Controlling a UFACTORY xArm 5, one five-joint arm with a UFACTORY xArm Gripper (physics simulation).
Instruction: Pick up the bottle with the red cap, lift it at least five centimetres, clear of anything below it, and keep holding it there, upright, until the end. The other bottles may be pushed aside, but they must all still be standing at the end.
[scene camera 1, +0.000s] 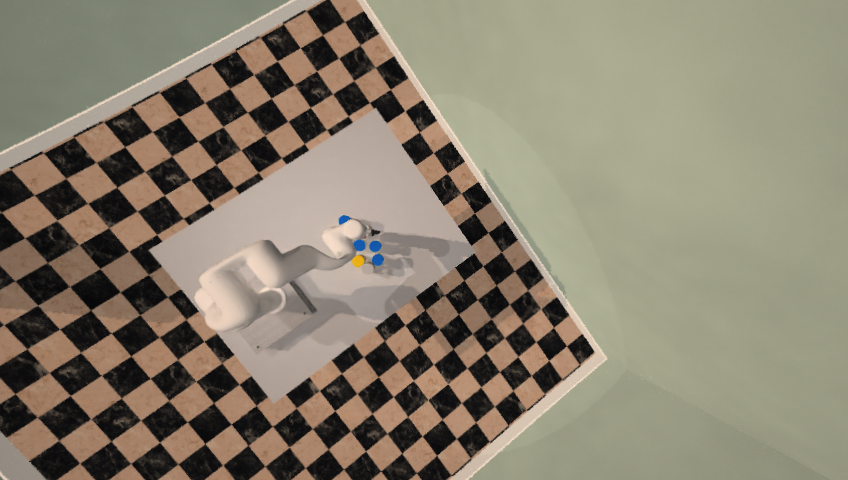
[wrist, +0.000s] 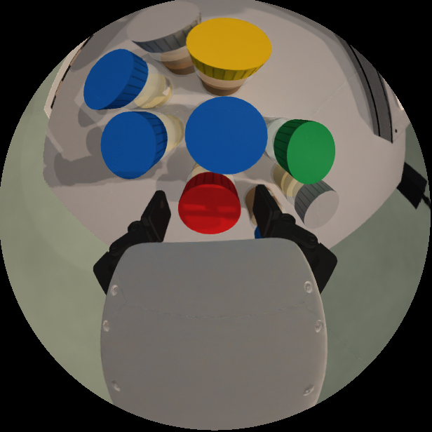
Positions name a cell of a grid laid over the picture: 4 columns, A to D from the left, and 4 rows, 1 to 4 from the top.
A red-capped bottle (wrist: B2) is 0.11 m from the lens.
